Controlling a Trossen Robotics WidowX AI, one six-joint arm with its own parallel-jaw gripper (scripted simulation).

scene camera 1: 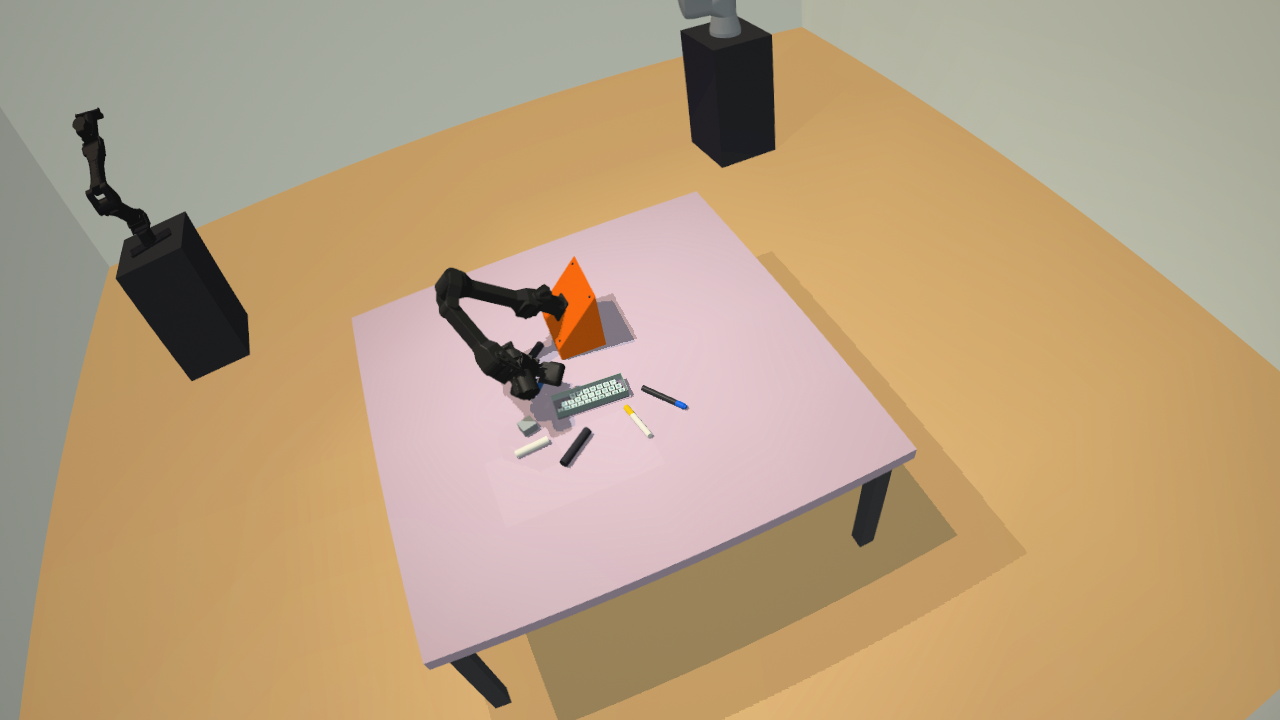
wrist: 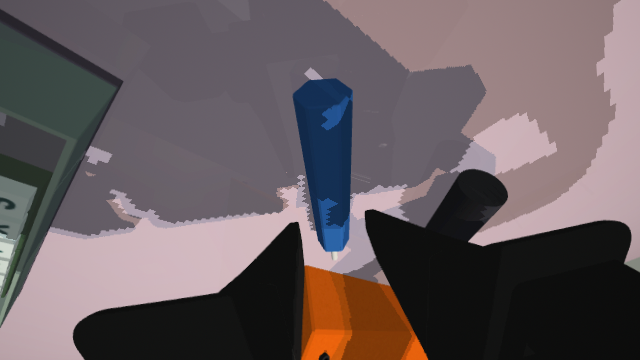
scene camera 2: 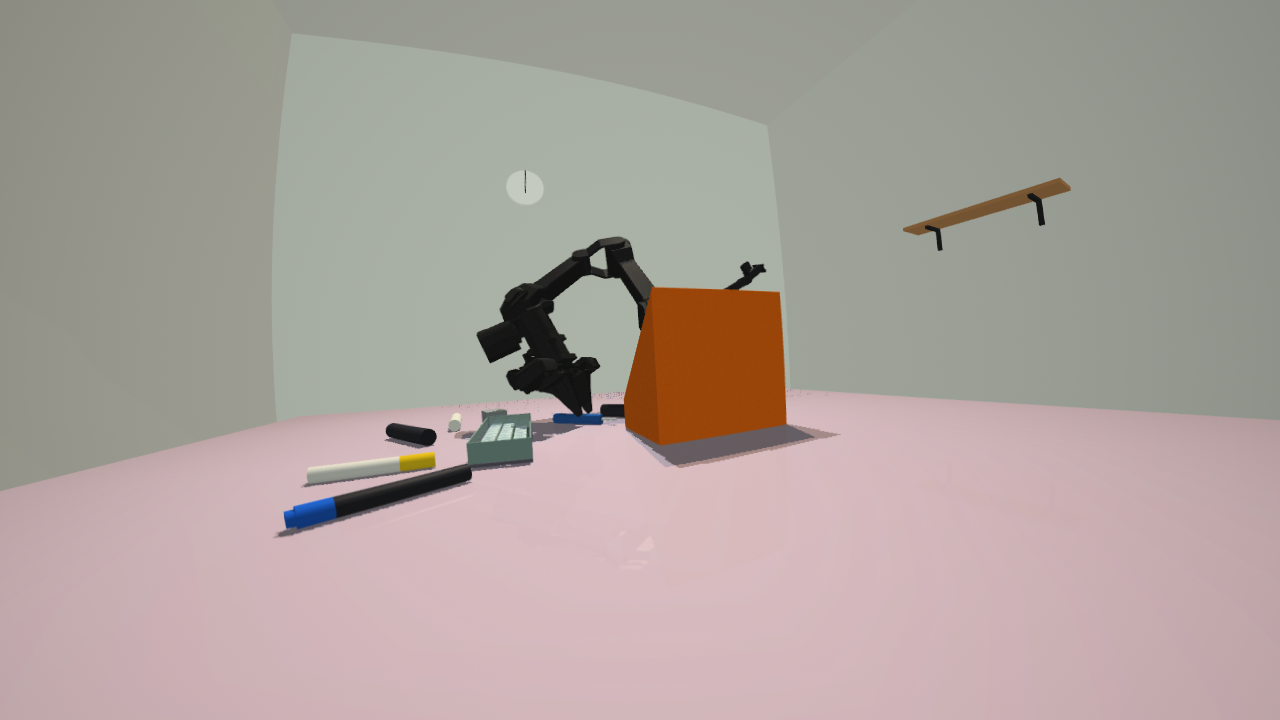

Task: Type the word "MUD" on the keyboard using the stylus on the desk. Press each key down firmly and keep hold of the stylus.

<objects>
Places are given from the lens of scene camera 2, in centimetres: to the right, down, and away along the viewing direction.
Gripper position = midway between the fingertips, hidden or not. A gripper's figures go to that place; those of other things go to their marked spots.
my gripper (scene camera 2: 585, 414): -9, 9, 59
yellow-capped white marker (scene camera 2: 317, 474): -31, 11, 29
blue-capped black marker (scene camera 2: 315, 512): -23, 11, 21
black cylinder (scene camera 2: 424, 436): -30, 11, 45
The marked spots on the yellow-capped white marker and the black cylinder are 16 cm apart.
</objects>
